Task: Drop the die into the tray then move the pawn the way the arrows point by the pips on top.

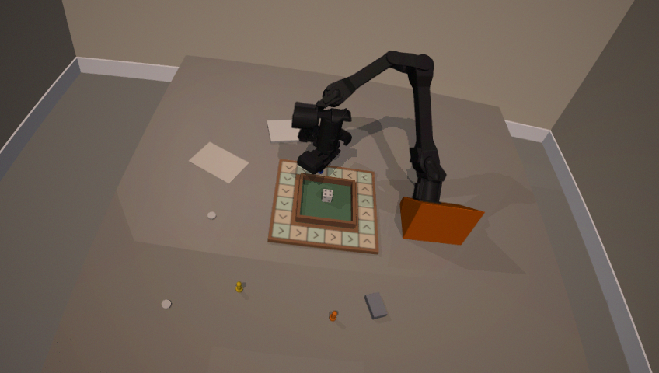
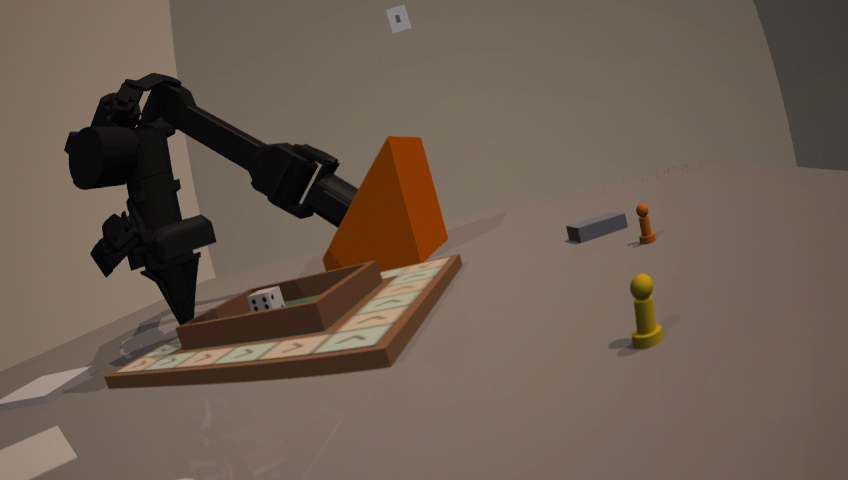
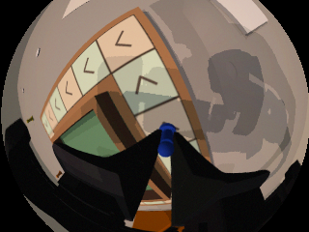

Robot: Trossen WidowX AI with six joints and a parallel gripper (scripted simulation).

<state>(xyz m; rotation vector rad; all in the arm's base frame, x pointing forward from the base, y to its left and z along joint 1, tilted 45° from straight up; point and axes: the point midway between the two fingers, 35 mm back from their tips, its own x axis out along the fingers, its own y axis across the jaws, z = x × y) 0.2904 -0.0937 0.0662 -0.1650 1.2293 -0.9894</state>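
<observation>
Right now the white die is 10 cm to the left of my gripper tip, 2 cm behind it and 1 cm above it. Also, from my gripper tip: blue pawn 1 cm above; green tray floor 11 cm to the left, 2 cm behind, 1 cm below; grey block 41 cm to the left, 15 cm behind, 1 cm below.
</observation>
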